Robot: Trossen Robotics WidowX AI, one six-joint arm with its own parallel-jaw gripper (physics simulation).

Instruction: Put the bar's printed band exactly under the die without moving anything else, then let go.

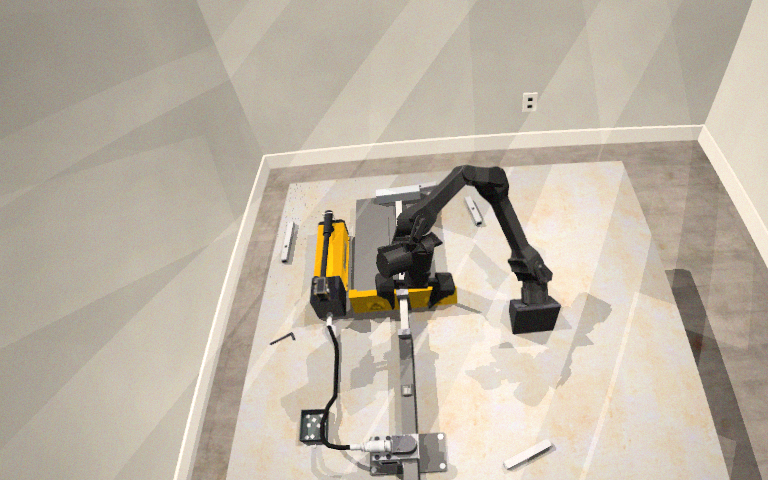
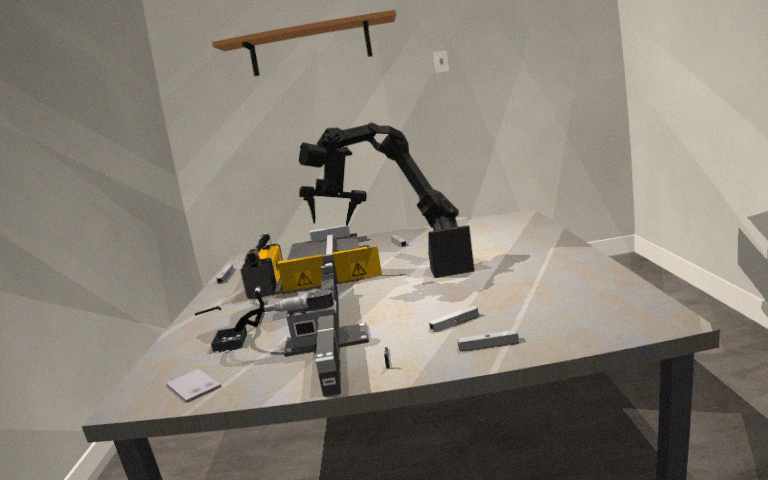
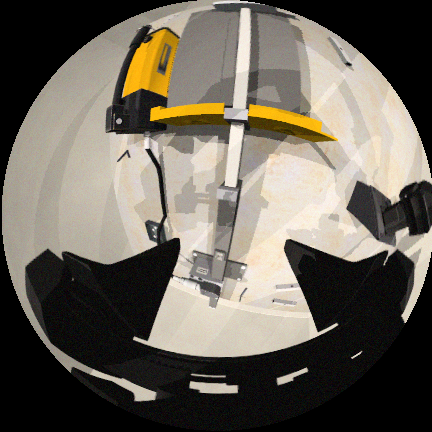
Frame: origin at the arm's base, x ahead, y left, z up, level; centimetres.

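Where they show: gripper, between the fingertips: (image 1: 410,307) (image 2: 330,224) (image 3: 234,244); arm's base, origin of its link: (image 1: 536,302) (image 2: 449,237) (image 3: 387,220).
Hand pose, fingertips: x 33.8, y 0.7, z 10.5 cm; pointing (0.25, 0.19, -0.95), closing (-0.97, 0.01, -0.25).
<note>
Things, the pixels of their centre, and the offset from my fingertips. "spot": a spot on its surface instead.
- small grey block, a spot on its surface: (image 3: 228,192) (image 1: 405,330) spot: dx +2.8, dy -0.3, dz -11.7 cm
- dark rail, a spot on its surface: (image 3: 226,220) (image 1: 407,354) spot: dx +3.3, dy +6.2, dz -13.4 cm
- bracketed head unit, middle of its body: (image 2: 309,301) (image 1: 393,445) (image 3: 202,287) dx +9.4, dy +30.9, dz -10.5 cm
- yellow-black unit, middle of its body: (image 1: 329,261) (image 3: 142,70) (image 2: 262,262) dx +23.8, dy -30.1, dz -14.4 cm
- black cable, a spot on its surface: (image 1: 337,362) (image 3: 160,187) spot: dx +23.9, dy +2.4, dz -19.9 cm
- hex key, middle of its body: (image 1: 282,341) dx +41.1, dy -7.7, dz -20.7 cm
- dark box, a spot on its surface: (image 2: 228,340) (image 1: 312,422) spot: dx +31.9, dy +19.0, dz -20.8 cm
The long pale bar (image 1: 403,314) (image 2: 329,244) (image 3: 234,160) runs from the grey bed through the gap in the yellow guard. Its near end meets a small grey block (image 1: 403,331) (image 3: 228,192) on the dark rail (image 1: 406,362) (image 3: 226,220). The rail leads to a bracketed head unit (image 1: 404,443) (image 2: 320,298); I cannot tell which part is the die, and I cannot make out the printed band. My gripper (image 1: 412,305) (image 2: 330,223) (image 3: 234,244) is open and empty, its fingers pointing down, above the bar near the guard.
The yellow guard (image 1: 370,301) (image 2: 301,273) (image 3: 285,123) crosses the bed. A yellow-black unit (image 1: 337,249) (image 2: 272,260) (image 3: 155,65) stands left, with a black cable (image 1: 337,362) (image 3: 161,185). Loose bars (image 1: 287,242) (image 1: 527,454) (image 2: 488,340), a hex key (image 1: 283,337) and a dark box (image 1: 310,427) (image 2: 228,340) lie around.
</note>
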